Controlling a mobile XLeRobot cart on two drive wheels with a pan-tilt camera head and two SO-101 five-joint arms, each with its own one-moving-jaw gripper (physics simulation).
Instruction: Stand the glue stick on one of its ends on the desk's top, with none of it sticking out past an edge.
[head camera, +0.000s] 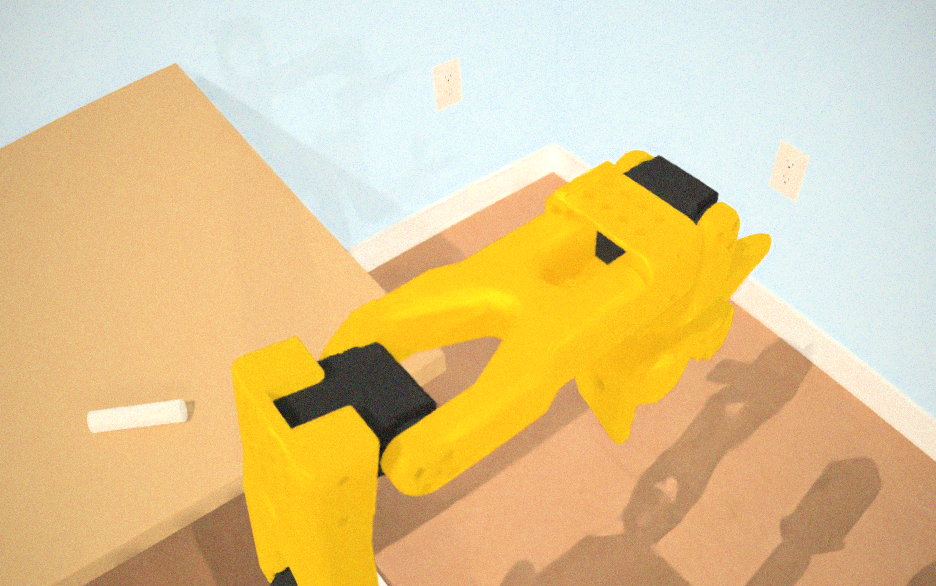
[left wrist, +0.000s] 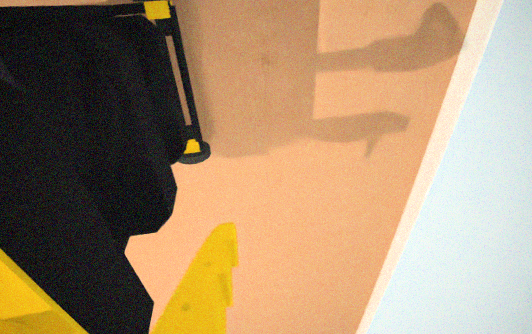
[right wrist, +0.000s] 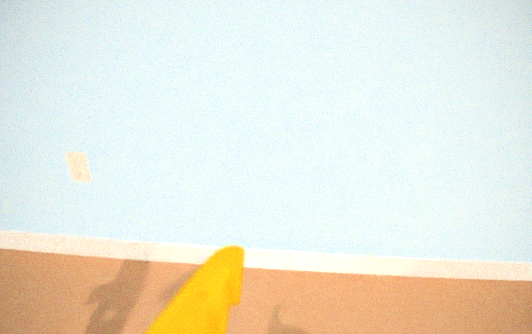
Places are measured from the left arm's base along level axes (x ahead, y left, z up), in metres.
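Pixels of known places: left hand, tool point: (head camera: 622, 433) (left wrist: 235, 238); right hand, tool point: (right wrist: 242, 268).
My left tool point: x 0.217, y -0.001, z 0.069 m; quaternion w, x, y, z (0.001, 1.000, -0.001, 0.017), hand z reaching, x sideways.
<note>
Ahead of a thing's pixels: the offset from my left tool point to its top centre. "pt": to the spot under its first point. Level surfaces: height alone.
The white glue stick @[0.241 m back, 0.297 m left, 0.105 m down] (head camera: 137, 415) lies flat on its side on the tan desk @[0.124 m down] (head camera: 166, 222), near the desk's front edge at the far left of the head view. My left arm reaches out to the right, over the floor and well away from the desk. Its left gripper (head camera: 681, 356) (left wrist: 222, 250) points down at the floor; only one notched jaw shows in the left wrist view, so it is fully open and empty. My right gripper (right wrist: 221, 275) also shows a single jaw. It is open and empty and faces the wall. The glue stick shows in neither wrist view.
The desk's right corner @[pt 0.006 m back, 0.195 m left, 0.126 m down] (head camera: 427, 365) ends just behind my left arm. My black cart base (left wrist: 94, 126) and a wheel (left wrist: 196, 154) fill the left of the left wrist view. The brown floor @[0.844 m down] (head camera: 707, 509) meets a white baseboard (head camera: 466, 197) and a pale blue wall with outlets (head camera: 446, 83).
</note>
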